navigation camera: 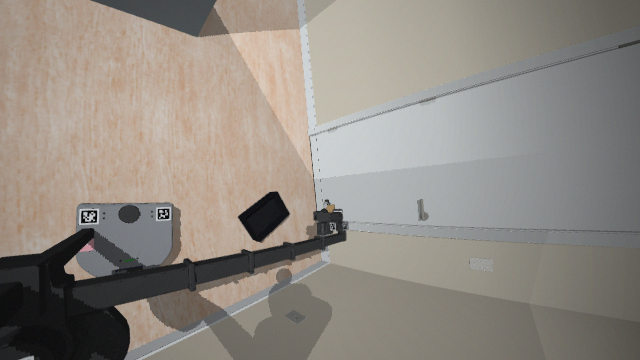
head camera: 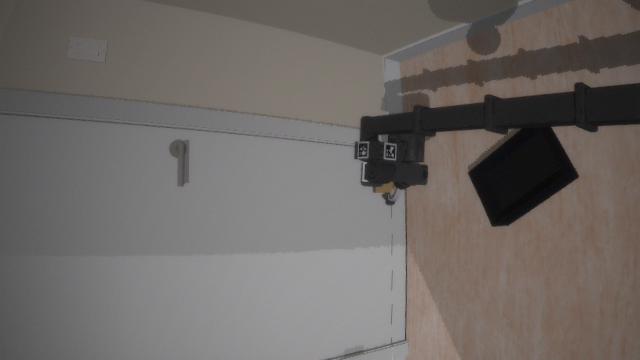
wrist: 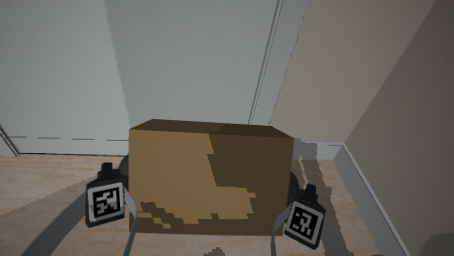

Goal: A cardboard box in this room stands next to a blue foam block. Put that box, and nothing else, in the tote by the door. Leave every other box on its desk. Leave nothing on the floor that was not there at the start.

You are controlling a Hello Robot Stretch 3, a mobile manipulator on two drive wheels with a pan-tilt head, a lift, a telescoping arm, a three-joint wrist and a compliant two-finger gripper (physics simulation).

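Frame: origin at the robot's base, x right, y ahead, z up, level; metres.
Seen in the pictures: robot's base at its link origin: (navigation camera: 129, 213).
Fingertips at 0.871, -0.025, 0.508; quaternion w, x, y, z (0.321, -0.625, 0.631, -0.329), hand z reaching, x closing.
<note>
Offsets run from my fingertips to a thing's middle, as dx, dy, dz.
The cardboard box @[-0.013, +0.000, +0.026] (head camera: 383, 188) (navigation camera: 330, 208) (wrist: 200, 175) is between the two fingers of my gripper (wrist: 209, 178), which is shut on it, with a fingertip against each side. In the head view the wrist hides most of the box. The gripper is by the foot of the door, to one side of the tote, and the box is not over the tote. The black tote @[-0.125, -0.027, -0.458] (head camera: 542, 199) (navigation camera: 248, 230) stands on the floor between the robot's base and the door, turned at an angle. Its inside is very dark. The blue foam block does not show.
The white door (head camera: 200, 215) (navigation camera: 450, 185) is closed beyond the gripper. My extended arm (head camera: 540, 109) (navigation camera: 220, 263) passes close beside the tote along the side wall. The robot's base (navigation camera: 145, 232) shows lower left. A dark grey object (navigation camera: 165, 12) is at the top edge.
</note>
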